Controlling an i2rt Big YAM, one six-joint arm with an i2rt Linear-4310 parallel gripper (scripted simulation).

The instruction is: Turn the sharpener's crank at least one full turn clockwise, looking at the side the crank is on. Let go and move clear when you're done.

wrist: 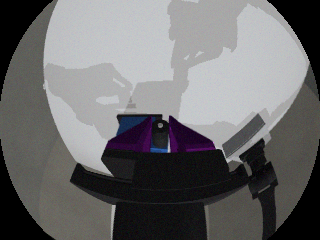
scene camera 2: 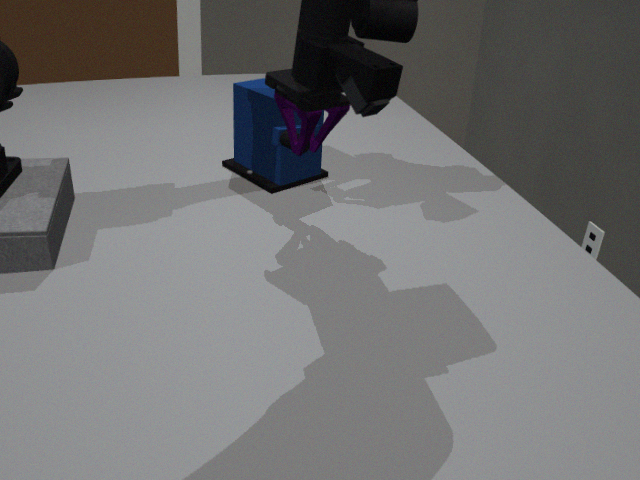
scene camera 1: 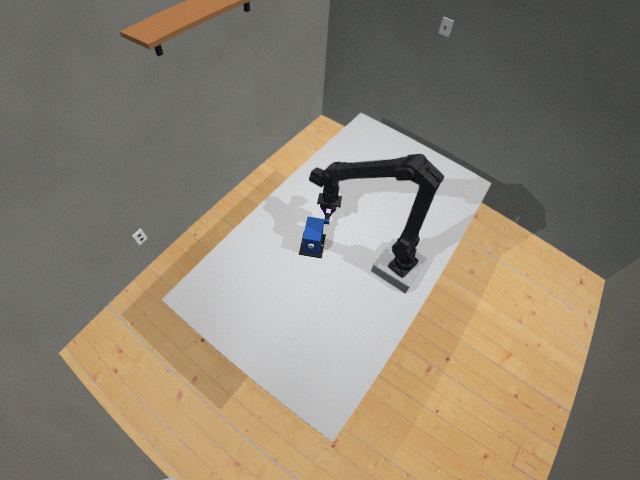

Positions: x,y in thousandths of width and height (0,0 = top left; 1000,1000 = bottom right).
Note:
In view: the gripper (scene camera 2: 476,318) and a blue sharpener (scene camera 2: 429,353).
The gripper is seen too in the wrist view (wrist: 502,498). The blue sharpener shows as well in the wrist view (wrist: 402,506) and in scene camera 1 (scene camera 1: 490,499).

